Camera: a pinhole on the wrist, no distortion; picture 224 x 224 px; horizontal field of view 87.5 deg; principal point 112.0 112.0 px. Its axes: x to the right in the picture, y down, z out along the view. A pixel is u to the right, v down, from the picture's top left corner.
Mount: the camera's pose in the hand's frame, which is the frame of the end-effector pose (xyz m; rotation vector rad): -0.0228 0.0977 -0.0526 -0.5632 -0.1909 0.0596
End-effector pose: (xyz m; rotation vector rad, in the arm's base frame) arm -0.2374 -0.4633 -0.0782 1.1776 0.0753 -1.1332
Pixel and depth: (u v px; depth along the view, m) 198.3 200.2 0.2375
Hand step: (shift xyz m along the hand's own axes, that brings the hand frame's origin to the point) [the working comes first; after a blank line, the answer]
In the camera's frame: 0.1752 0.1790 0.2375

0.1017 0.3925 0.0768
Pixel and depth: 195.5 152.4 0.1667
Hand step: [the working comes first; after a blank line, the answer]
In the camera's frame: 0.1190 0.0576 0.1667

0.0610 0.2467 0.0741
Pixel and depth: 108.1 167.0 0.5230
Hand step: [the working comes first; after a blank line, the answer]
In the camera's frame: -0.0174 0.2459 0.5230

-0.1434 0.5778 0.2461
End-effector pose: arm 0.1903 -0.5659 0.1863 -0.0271 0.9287 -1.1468
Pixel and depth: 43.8 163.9 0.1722
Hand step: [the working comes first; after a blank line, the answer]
In the camera's frame: -0.1004 0.0764 0.1722

-0.1553 0.2417 0.0327
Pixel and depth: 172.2 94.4 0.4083
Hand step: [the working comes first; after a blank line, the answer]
In the camera's frame: 0.2101 -0.0614 0.4083

0.1034 0.2828 0.3529
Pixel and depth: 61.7 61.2 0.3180
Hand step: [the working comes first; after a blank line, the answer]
In the camera's frame: -0.1367 -0.1381 0.3180

-0.2187 0.1332 0.2625
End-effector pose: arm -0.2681 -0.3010 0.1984 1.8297 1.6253 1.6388
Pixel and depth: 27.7 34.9 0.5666
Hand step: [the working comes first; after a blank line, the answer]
In the camera's frame: -0.4083 -0.3734 0.5666

-0.5327 0.0355 0.5501
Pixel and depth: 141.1 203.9 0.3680
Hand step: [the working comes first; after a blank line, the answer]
In the camera's frame: 0.0915 0.2891 0.3680

-0.0063 0.5448 0.1123
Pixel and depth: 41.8 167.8 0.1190
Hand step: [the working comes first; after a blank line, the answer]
In the camera's frame: -0.0714 0.0568 0.1190

-0.1164 0.2003 0.0039
